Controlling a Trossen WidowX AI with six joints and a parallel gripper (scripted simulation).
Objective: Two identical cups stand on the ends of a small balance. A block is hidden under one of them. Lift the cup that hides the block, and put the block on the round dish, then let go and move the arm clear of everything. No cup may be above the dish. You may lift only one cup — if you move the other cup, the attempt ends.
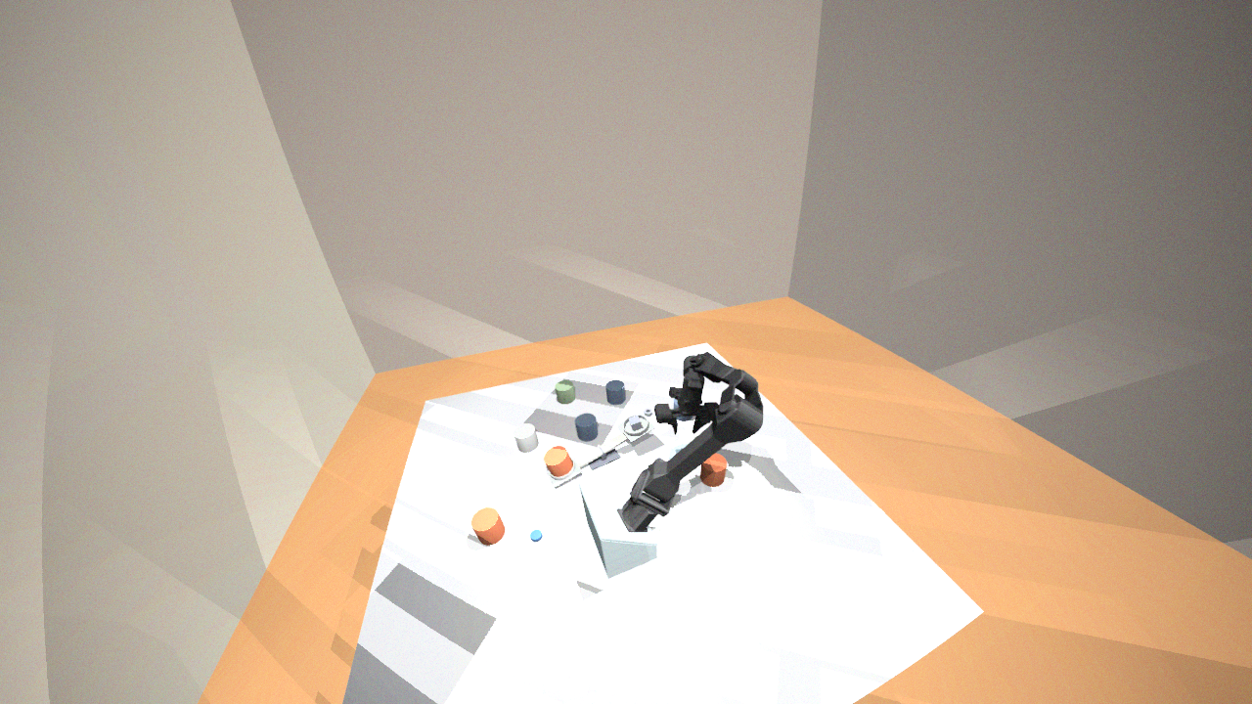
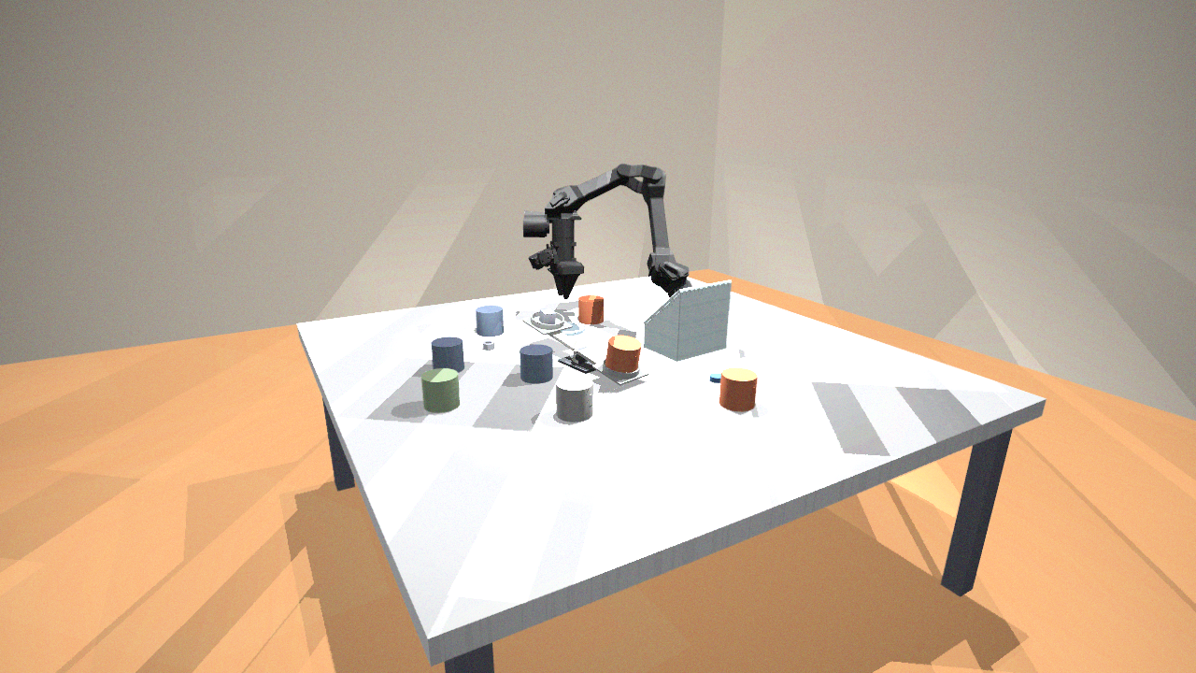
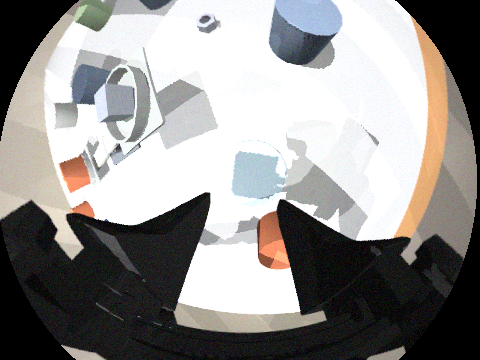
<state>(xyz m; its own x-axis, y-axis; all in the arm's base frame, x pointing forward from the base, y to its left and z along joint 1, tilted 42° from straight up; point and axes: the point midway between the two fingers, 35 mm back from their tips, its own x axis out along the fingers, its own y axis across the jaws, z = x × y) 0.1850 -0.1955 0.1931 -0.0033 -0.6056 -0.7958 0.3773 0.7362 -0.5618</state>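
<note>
Right now the grey block is 12 cm ahead of my gripper tip, 10 cm to the left of it and 1 cm below it. Also, from my gripper tip: balance: 12 cm ahead, 22 cm to the left, 6 cm below; then pale blue round dish: 1 cm behind, 9 cm below; then dark ring: 23 cm ahead, 9 cm below.
</note>
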